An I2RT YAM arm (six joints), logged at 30 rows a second.
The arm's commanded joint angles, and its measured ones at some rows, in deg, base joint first. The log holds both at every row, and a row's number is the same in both.
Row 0, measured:
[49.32 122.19 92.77 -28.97 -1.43 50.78]
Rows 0 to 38, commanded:
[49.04 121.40 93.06 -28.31 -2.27 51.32]
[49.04 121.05 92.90 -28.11 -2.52 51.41]
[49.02 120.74 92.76 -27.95 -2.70 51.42]
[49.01 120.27 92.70 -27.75 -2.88 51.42]
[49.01 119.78 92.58 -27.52 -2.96 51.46]
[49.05 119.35 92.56 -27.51 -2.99 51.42]
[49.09 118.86 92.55 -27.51 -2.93 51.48]
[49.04 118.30 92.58 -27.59 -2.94 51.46]
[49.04 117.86 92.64 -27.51 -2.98 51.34]
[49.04 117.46 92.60 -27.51 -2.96 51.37]
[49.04 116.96 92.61 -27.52 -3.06 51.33]
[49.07 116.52 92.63 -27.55 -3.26 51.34]
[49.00 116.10 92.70 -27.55 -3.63 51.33]
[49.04 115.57 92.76 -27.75 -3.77 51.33]
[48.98 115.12 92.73 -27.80 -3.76 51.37]
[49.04 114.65 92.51 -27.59 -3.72 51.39]
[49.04 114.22 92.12 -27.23 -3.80 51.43]
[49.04 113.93 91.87 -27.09 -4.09 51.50]
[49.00 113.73 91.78 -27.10 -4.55 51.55]
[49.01 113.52 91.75 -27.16 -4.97 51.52]
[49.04 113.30 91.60 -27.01 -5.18 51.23]
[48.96 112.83 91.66 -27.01 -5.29 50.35]
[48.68 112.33 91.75 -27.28 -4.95 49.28]
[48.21 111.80 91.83 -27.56 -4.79 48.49]
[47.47 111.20 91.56 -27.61 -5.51 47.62]
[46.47 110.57 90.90 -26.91 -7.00 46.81]
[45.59 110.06 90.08 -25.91 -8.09 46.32]
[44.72 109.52 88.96 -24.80 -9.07 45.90]
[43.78 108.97 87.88 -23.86 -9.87 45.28]
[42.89 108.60 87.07 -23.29 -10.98 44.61]
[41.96 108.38 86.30 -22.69 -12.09 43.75]
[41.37 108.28 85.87 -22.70 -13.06 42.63]
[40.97 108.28 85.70 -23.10 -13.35 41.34]
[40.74 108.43 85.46 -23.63 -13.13 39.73]
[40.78 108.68 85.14 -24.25 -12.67 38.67]
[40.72 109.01 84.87 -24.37 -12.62 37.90]
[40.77 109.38 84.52 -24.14 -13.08 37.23]
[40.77 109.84 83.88 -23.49 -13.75 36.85]
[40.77 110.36 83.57 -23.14 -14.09 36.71]
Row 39, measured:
[39.92 109.89 84.47 -24.43 -12.12 40.16]
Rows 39 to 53, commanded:
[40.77 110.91 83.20 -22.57 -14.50 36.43]
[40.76 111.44 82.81 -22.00 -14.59 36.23]
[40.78 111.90 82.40 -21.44 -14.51 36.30]
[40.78 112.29 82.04 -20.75 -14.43 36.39]
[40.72 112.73 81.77 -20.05 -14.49 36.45]
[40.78 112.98 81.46 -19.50 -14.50 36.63]
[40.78 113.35 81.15 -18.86 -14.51 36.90]
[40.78 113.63 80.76 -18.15 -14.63 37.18]
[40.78 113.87 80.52 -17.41 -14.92 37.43]
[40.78 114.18 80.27 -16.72 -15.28 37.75]
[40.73 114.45 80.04 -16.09 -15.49 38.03]
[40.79 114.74 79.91 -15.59 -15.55 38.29]
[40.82 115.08 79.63 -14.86 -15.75 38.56]
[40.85 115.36 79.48 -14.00 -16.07 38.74]
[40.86 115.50 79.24 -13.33 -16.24 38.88]
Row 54, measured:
[40.66 114.76 79.68 -17.67 -15.31 38.33]
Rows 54 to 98, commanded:
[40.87 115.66 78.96 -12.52 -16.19 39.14]
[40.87 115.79 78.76 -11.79 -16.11 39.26]
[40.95 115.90 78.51 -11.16 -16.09 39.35]
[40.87 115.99 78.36 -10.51 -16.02 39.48]
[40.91 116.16 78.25 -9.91 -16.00 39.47]
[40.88 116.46 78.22 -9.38 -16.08 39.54]
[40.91 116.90 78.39 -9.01 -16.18 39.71]
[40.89 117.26 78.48 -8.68 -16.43 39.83]
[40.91 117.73 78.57 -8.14 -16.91 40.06]
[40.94 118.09 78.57 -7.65 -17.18 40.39]
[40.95 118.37 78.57 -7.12 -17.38 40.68]
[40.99 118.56 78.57 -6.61 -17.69 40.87]
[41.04 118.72 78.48 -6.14 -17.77 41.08]
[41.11 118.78 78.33 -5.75 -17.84 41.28]
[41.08 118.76 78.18 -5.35 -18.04 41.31]
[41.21 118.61 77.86 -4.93 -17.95 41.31]
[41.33 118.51 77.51 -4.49 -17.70 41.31]
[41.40 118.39 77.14 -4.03 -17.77 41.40]
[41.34 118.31 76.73 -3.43 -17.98 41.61]
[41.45 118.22 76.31 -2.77 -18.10 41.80]
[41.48 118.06 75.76 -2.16 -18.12 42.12]
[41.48 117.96 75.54 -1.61 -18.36 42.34]
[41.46 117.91 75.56 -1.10 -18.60 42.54]
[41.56 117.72 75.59 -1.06 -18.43 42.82]
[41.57 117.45 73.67 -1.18 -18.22 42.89]
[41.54 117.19 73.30 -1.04 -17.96 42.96]
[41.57 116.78 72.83 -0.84 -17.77 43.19]
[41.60 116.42 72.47 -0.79 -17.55 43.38]
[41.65 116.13 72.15 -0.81 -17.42 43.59]
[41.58 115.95 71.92 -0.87 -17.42 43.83]
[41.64 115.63 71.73 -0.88 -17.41 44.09]
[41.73 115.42 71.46 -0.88 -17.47 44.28]
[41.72 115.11 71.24 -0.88 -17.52 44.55]
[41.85 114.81 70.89 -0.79 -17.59 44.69]
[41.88 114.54 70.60 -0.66 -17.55 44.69]
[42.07 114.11 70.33 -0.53 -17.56 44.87]
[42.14 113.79 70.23 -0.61 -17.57 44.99]
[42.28 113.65 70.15 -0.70 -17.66 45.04]
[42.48 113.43 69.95 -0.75 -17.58 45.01]
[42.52 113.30 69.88 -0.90 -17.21 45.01]
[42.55 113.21 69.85 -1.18 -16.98 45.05]
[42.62 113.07 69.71 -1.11 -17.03 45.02]
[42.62 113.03 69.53 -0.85 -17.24 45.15]
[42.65 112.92 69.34 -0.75 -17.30 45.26]
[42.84 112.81 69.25 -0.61 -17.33 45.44]
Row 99, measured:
[42.24 114.67 70.26 0.36 -17.78 44.82]
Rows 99 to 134, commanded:
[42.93 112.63 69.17 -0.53 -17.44 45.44]
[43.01 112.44 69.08 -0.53 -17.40 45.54]
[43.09 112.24 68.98 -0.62 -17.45 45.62]
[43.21 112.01 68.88 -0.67 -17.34 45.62]
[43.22 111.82 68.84 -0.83 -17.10 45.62]
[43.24 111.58 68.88 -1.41 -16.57 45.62]
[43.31 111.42 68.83 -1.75 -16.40 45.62]
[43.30 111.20 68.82 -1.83 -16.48 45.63]
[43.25 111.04 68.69 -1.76 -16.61 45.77]
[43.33 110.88 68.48 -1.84 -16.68 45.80]
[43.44 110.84 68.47 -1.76 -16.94 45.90]
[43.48 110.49 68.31 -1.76 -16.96 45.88]
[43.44 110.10 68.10 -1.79 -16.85 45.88]
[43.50 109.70 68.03 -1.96 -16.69 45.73]
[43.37 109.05 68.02 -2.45 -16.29 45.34]
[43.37 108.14 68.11 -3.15 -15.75 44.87]
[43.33 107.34 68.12 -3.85 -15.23 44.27]
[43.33 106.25 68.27 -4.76 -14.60 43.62]
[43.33 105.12 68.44 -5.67 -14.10 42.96]
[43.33 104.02 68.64 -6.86 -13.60 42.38]
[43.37 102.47 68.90 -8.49 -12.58 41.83]
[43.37 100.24 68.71 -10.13 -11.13 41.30]
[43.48 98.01 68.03 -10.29 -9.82 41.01]
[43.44 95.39 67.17 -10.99 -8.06 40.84]
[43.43 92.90 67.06 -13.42 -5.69 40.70]
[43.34 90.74 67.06 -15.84 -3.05 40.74]
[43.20 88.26 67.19 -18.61 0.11 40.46]
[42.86 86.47 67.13 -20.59 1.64 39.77]
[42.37 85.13 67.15 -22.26 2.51 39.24]
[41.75 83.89 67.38 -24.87 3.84 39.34]
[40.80 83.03 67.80 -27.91 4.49 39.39]
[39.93 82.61 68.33 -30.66 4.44 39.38]
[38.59 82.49 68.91 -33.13 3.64 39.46]
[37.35 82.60 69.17 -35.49 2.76 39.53]
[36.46 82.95 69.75 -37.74 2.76 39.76]
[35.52 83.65 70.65 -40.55 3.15 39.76]
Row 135, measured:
[37.47 81.95 69.54 -28.97 0.67 40.25]
